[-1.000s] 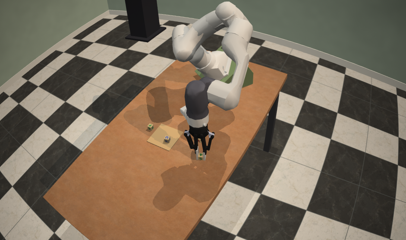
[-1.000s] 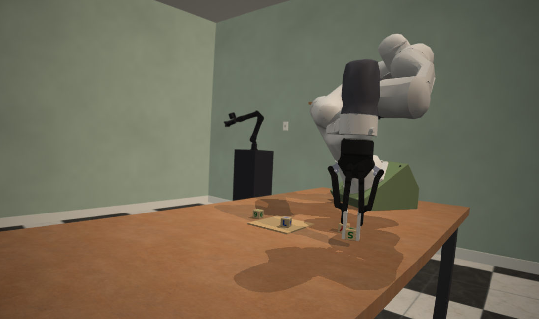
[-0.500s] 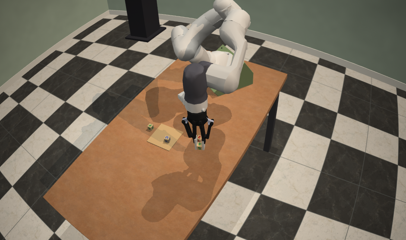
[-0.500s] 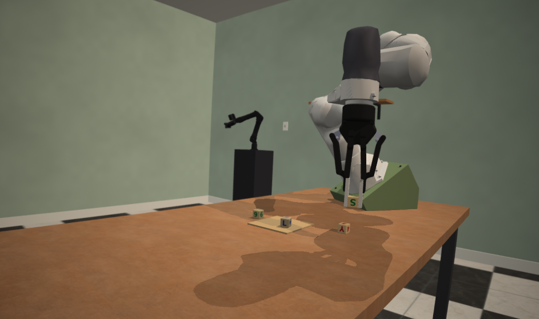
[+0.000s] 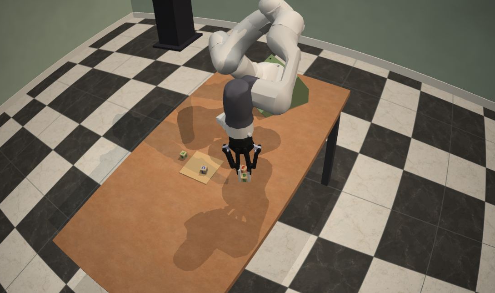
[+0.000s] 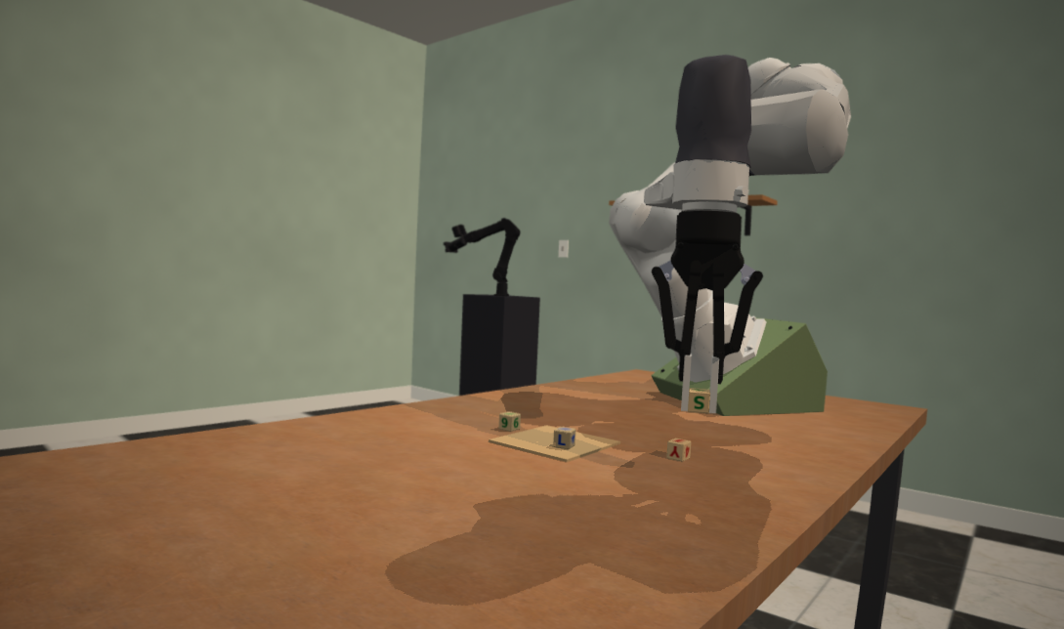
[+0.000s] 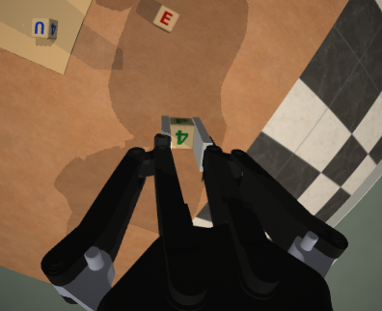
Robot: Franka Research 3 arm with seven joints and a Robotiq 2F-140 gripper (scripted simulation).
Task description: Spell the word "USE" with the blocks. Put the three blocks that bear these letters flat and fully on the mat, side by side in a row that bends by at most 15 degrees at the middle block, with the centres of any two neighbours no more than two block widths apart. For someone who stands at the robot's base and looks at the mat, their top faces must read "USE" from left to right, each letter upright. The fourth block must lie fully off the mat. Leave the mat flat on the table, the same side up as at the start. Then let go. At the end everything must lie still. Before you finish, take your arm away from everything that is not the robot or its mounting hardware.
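Right now the E block is 110 mm below my hand, 100 mm behind it and 70 mm to the right of it. The rest, counted from my hand: U block 210 mm to the right, 110 mm below, 30 mm behind; then mat 240 mm to the right, 120 mm below, 40 mm behind; then S block 20 mm below.
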